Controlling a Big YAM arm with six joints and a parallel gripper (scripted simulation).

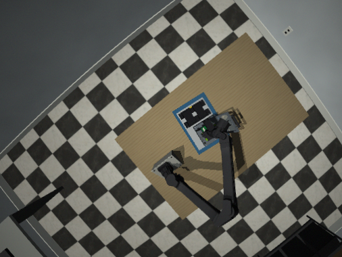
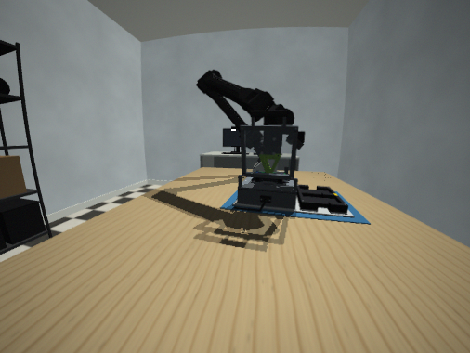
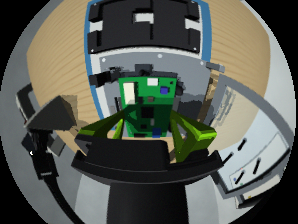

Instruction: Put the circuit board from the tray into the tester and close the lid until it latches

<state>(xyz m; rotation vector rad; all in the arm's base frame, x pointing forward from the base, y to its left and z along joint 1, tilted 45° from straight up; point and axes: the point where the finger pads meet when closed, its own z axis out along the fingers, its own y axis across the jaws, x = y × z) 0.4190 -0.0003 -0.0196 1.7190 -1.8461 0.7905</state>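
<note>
Right now the green circuit board is right at my hand. The rest, counted from my hand: tester plate (10 mm ahead, 10 mm to the left, 20 mm below); then clear lid (120 mm ahead, 10 mm to the right, 90 mm above).
</note>
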